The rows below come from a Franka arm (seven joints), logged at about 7 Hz.
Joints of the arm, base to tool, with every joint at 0 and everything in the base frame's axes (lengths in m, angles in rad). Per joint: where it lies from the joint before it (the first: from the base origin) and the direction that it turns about. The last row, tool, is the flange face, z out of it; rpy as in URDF.
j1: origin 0 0 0.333 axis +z
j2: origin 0 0 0 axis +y
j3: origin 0 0 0.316 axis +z
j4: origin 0.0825 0 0 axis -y
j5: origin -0.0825 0 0.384 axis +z
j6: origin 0 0 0 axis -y
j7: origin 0.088 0 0 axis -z
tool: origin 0 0 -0.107 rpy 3.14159 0 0
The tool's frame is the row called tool.
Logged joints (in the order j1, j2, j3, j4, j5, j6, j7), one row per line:
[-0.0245 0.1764 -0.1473 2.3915 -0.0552 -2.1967 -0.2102]
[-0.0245 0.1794 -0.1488 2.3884 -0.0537 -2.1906 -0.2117]
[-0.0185 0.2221 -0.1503 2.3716 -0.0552 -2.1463 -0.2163]
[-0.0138 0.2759 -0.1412 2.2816 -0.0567 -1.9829 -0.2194]
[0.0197 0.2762 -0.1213 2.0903 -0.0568 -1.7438 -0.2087]
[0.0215 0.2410 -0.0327 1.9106 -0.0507 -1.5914 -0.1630]
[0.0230 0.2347 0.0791 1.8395 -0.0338 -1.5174 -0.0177]
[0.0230 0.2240 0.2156 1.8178 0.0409 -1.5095 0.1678]
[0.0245 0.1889 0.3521 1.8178 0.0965 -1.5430 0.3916]
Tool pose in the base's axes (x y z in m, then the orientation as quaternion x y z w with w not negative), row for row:
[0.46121 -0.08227 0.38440 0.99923 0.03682 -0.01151 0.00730]
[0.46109 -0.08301 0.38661 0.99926 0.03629 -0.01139 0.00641]
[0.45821 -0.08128 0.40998 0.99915 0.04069 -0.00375 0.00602]
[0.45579 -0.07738 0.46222 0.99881 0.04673 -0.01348 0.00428]
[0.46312 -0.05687 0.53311 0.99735 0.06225 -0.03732 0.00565]
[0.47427 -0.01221 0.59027 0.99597 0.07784 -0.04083 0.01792]
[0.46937 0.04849 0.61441 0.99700 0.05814 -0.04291 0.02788]
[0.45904 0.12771 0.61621 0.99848 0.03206 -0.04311 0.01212]
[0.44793 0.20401 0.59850 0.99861 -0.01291 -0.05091 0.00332]
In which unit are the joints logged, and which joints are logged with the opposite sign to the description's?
The joints are logged in radians. Opposite sign: j2, j4, j6.
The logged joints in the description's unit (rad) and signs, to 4 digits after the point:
[-0.0245 -0.1764 -0.1473 -2.3915 -0.0552 2.1967 -0.2102]
[-0.0245 -0.1794 -0.1488 -2.3884 -0.0537 2.1906 -0.2117]
[-0.0185 -0.2221 -0.1503 -2.3716 -0.0552 2.1463 -0.2163]
[-0.0138 -0.2759 -0.1412 -2.2816 -0.0567 1.9829 -0.2194]
[0.0197 -0.2762 -0.1213 -2.0903 -0.0568 1.7438 -0.2087]
[0.0215 -0.2410 -0.0327 -1.9106 -0.0507 1.5914 -0.1630]
[0.0230 -0.2347 0.0791 -1.8395 -0.0338 1.5174 -0.0177]
[0.0230 -0.2240 0.2156 -1.8178 0.0409 1.5095 0.1678]
[0.0245 -0.1889 0.3521 -1.8178 0.0965 1.5430 0.3916]

